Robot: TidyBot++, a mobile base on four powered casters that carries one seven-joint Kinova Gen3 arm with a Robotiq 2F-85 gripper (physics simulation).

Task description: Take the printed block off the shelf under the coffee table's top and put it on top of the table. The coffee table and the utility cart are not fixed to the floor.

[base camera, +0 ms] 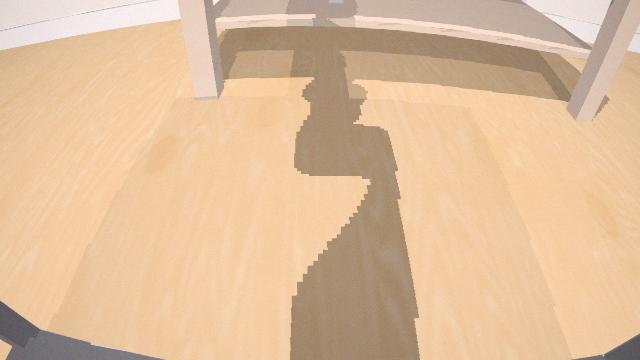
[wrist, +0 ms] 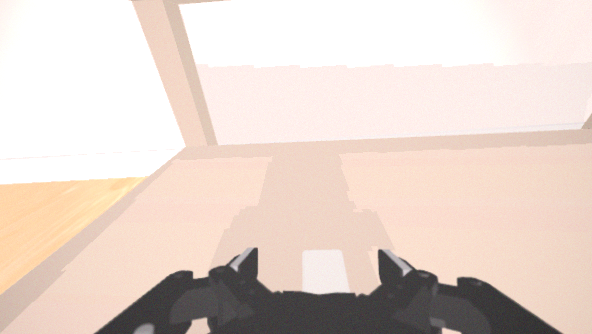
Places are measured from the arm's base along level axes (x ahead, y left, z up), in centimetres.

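Pixels of known places: gripper, between the fingertips: (wrist: 316,262).
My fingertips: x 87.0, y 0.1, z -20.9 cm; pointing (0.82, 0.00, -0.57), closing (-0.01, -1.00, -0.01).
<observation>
Ahead of a thing's pixels: the offset from my fingertips to its top centre.
The white printed block {dx -0.1, dy -0.5, dz -0.9 cm} (wrist: 324,270) lies on the shelf (wrist: 475,200) under the coffee table's top; its near part is hidden behind the gripper's body in the wrist view. A small grey-white piece of it (base camera: 335,1) shows at the top edge of the base camera view, on the shelf (base camera: 440,15). My gripper (wrist: 316,262) is open, with one finger on each side of the block and a gap between the block and each finger. I cannot tell how high the fingertips are over the shelf. The table's top surface does not show.
The coffee table's front legs (base camera: 200,50) (base camera: 597,65) stand at the left and right in the base camera view. A rear leg {dx +33.3, dy +25.4, dz +21.3 cm} (wrist: 172,75) rises at the shelf's far left corner in the wrist view. A white wall (wrist: 75,100) is behind. The arm's shadow falls across floor and shelf.
</observation>
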